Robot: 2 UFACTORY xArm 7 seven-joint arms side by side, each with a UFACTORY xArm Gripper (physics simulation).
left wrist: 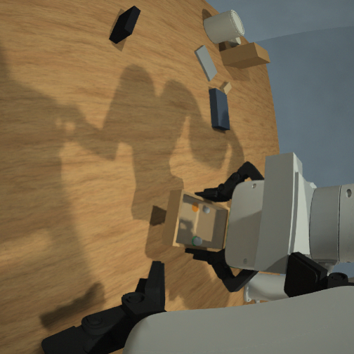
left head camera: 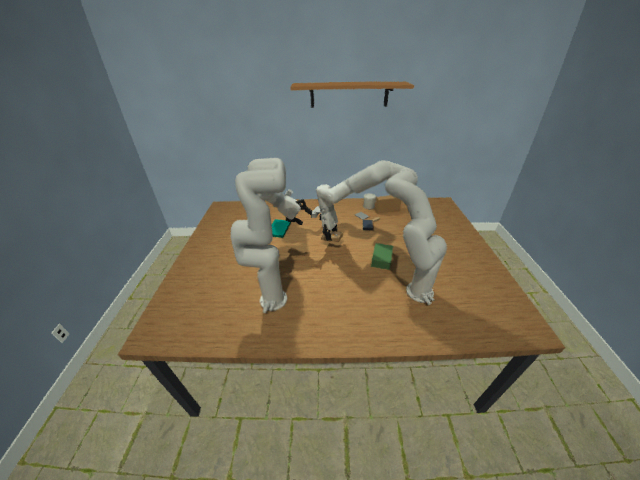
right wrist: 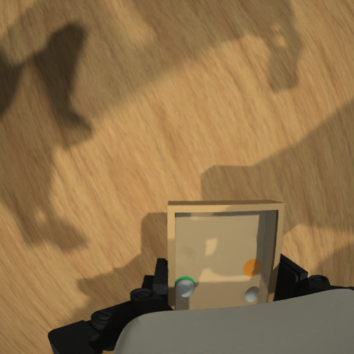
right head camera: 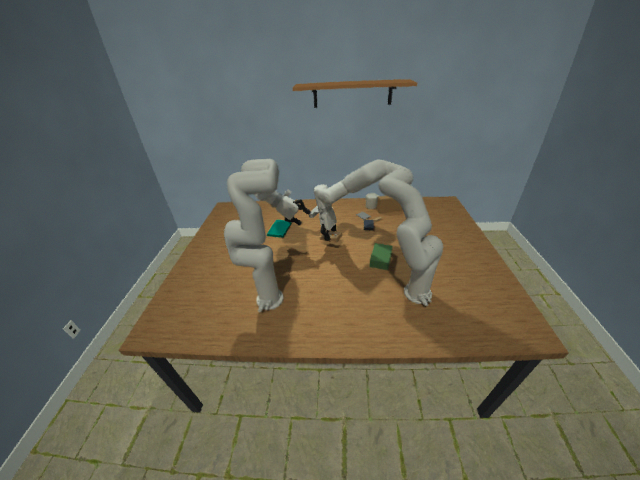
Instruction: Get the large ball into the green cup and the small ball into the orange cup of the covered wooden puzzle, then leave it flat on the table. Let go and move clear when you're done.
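Places are measured from the left arm's base along level axes (x right, y down, z ahead), in centimetres.
Pixels of known places: left gripper, fingertip midpoint: (left head camera: 306, 218) (right head camera: 305, 218); right gripper, fingertip midpoint: (left head camera: 332, 236) (right head camera: 331, 236); left arm's base at its link origin: (left head camera: 273, 299) (right head camera: 270, 299); right arm's base at its link origin: (left head camera: 419, 292) (right head camera: 417, 293).
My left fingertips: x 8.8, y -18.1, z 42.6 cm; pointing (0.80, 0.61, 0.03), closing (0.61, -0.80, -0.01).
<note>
Ahead of a thing's pixels: the offset from my left fingertips to its top centre.
The wooden puzzle (left wrist: 172, 220) (right wrist: 225, 206) is held a little above the table between the fingers of my right gripper (left head camera: 330, 233) (right head camera: 328, 232) (left wrist: 196, 223) (right wrist: 220, 277). In the right wrist view, the large ball (right wrist: 185, 288) (left wrist: 198, 241) overlaps the green cup (right wrist: 184, 278), whose rim shows along its far side; whether it is seated is unclear. The small ball (right wrist: 251, 294) (left wrist: 206, 210) lies apart from the orange cup (right wrist: 252, 267) (left wrist: 195, 208), on the side toward the gripper. My left gripper (left head camera: 305, 214) (right head camera: 303, 215) is open and empty, near the right gripper.
A teal pad @(dz +13.8, dx -21.5, dy +16.6 cm) (left head camera: 280, 228) (right head camera: 279, 228) lies near the left arm. A green block @(dz -8.0, dx +41.7, dy +13.3 cm) (left head camera: 382, 256) (right head camera: 381, 256) stands before the right arm. Toward the back are a dark blue block (left wrist: 219, 110), a grey plate (left wrist: 206, 63), a white cup (left wrist: 223, 27), a brown box (left wrist: 244, 56) and a black block (left wrist: 125, 25).
</note>
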